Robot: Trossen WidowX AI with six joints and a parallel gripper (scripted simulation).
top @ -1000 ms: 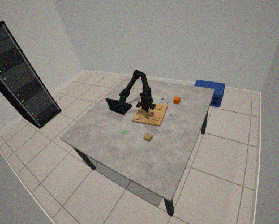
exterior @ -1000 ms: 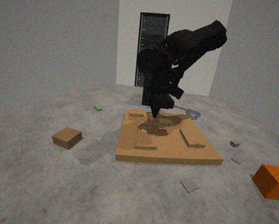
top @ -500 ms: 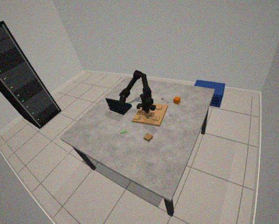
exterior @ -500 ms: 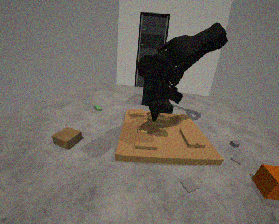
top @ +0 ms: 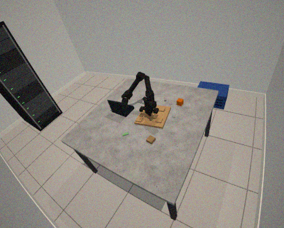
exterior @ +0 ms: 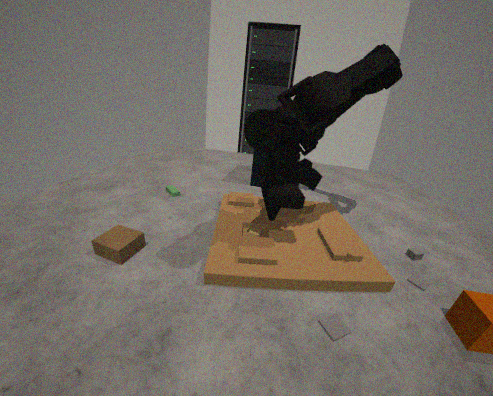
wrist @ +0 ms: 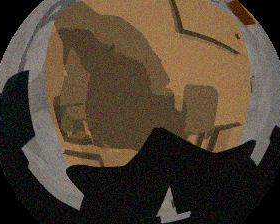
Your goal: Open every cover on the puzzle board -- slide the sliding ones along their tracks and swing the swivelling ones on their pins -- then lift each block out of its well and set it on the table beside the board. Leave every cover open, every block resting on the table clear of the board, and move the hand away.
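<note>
Now: the tan puzzle board 10 mm ahead of my gripper tip, 30 mm to the left of it and 10 mm below it. From my gripper tip the other things lie so: small green piece: 100 mm behind, 290 mm to the right, 20 mm below; orange cube: 180 mm ahead, 310 mm to the left; brown block: 160 mm ahead, 240 mm to the right, 10 mm below.
</note>
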